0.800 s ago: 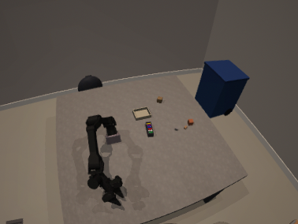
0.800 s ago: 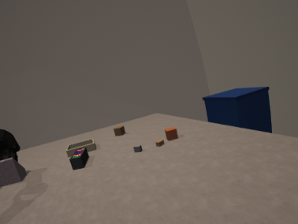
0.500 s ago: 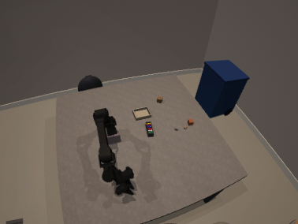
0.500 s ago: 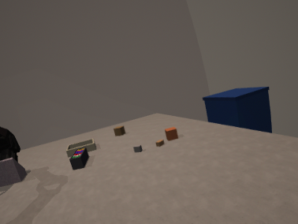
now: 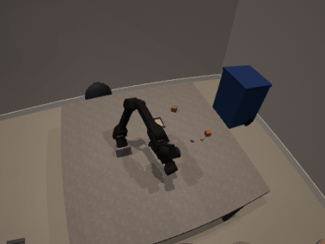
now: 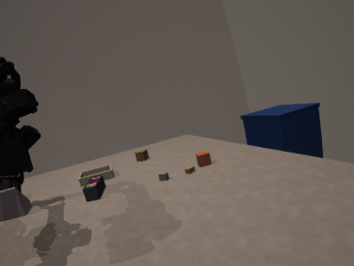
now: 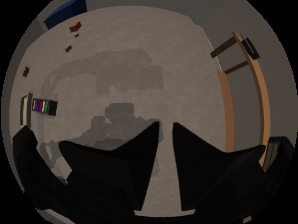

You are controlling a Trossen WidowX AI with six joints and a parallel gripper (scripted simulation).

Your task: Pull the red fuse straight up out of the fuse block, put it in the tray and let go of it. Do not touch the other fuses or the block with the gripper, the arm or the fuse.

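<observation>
The red fuse is 300 mm to the left of my gripper tip, 140 mm below it and 70 mm ahead of it. The rest, counted from my gripper tip: beige tray: 490 mm to the left, 160 mm below, 80 mm ahead.
</observation>
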